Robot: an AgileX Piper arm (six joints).
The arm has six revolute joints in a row. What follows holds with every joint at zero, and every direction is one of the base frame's. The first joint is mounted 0.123 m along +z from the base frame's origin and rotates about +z. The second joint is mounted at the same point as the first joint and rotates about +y. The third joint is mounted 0.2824 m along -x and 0.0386 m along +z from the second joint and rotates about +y. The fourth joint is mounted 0.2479 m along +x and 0.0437 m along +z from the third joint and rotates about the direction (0.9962, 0, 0.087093). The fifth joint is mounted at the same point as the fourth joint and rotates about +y. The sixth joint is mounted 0.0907 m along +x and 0.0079 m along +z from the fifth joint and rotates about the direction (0.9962, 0, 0.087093). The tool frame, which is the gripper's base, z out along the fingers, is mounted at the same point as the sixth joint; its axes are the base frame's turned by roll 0, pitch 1.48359 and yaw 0 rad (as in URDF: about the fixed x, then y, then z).
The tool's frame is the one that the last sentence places.
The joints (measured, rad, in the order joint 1, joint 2, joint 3, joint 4, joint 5, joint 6), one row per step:
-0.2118, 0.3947, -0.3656, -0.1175, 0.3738, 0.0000
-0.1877, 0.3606, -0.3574, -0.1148, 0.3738, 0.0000
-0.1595, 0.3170, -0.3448, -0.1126, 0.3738, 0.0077
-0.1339, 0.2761, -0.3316, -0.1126, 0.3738, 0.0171
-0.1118, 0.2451, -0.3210, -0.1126, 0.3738, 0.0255
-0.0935, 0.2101, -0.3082, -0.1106, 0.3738, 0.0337
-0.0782, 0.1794, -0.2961, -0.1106, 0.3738, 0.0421
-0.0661, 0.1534, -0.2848, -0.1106, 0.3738, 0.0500
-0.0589, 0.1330, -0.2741, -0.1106, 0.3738, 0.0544
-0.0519, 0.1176, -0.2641, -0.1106, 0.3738, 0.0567
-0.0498, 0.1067, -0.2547, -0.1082, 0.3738, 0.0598
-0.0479, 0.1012, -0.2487, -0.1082, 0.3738, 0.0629
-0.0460, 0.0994, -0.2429, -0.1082, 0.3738, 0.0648
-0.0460, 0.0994, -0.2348, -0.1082, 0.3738, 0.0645
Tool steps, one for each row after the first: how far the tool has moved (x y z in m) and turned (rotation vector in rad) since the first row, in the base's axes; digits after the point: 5 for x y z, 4 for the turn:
-0.00448, 0.00314, 0.00021, -0.0025, -0.0259, 0.0243
-0.01023, 0.00656, -0.00047, 0.0015, -0.0585, 0.0505
-0.01557, 0.00930, -0.00179, 0.0064, -0.0877, 0.0738
-0.01949, 0.01135, -0.00314, 0.0120, -0.1095, 0.0939
-0.02386, 0.01308, -0.00510, 0.0195, -0.1332, 0.1106
-0.02756, 0.01434, -0.00721, 0.0259, -0.1530, 0.1242
-0.03053, 0.01527, -0.00943, 0.0325, -0.1688, 0.1347
-0.03270, 0.01580, -0.01182, 0.0361, -0.1791, 0.1411
-0.03414, 0.01626, -0.01428, 0.0382, -0.1847, 0.1477
-0.03498, 0.01649, -0.01681, 0.0436, -0.1869, 0.1495
-0.03531, 0.01661, -0.01850, 0.0468, -0.1869, 0.1507
-0.03515, 0.01670, -0.02031, 0.0493, -0.1832, 0.1520
-0.03463, 0.01668, -0.02298, 0.0500, -0.1751, 0.1519

